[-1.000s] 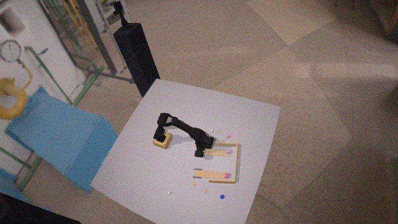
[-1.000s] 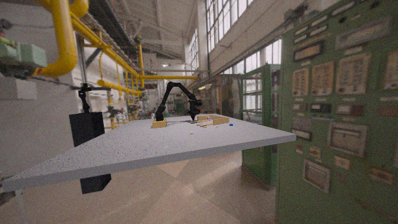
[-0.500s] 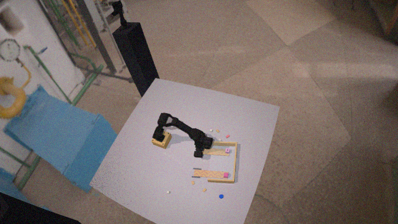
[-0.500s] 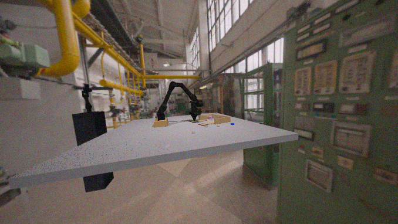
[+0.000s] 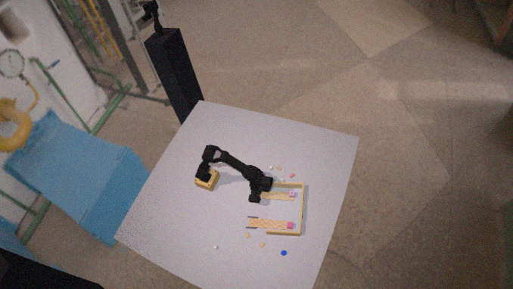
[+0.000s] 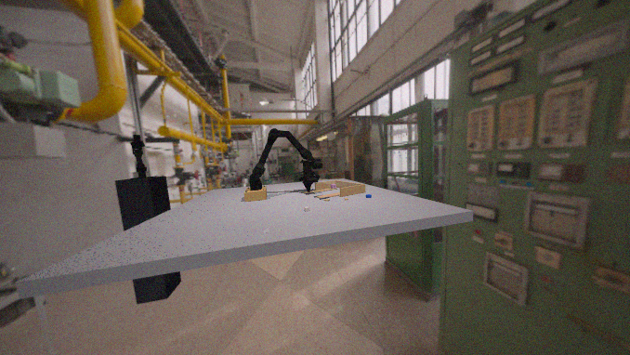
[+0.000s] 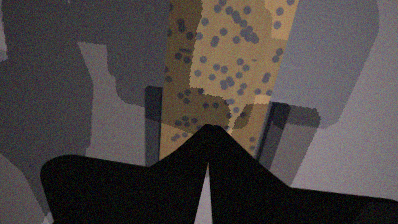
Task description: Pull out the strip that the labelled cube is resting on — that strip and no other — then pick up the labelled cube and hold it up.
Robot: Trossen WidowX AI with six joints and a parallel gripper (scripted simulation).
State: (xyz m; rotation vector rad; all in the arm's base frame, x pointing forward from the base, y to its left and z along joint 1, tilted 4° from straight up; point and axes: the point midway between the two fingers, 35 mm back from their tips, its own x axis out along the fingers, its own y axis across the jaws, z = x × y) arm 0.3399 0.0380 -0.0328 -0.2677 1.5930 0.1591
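The dotted strip lies 9 cm ahead of my gripper tip and 3 cm to the left of it. From my gripper tip the other things lie so: pink piece: 15 cm ahead, 19 cm to the left; then blue disc: 29 cm ahead, 29 cm to the right.
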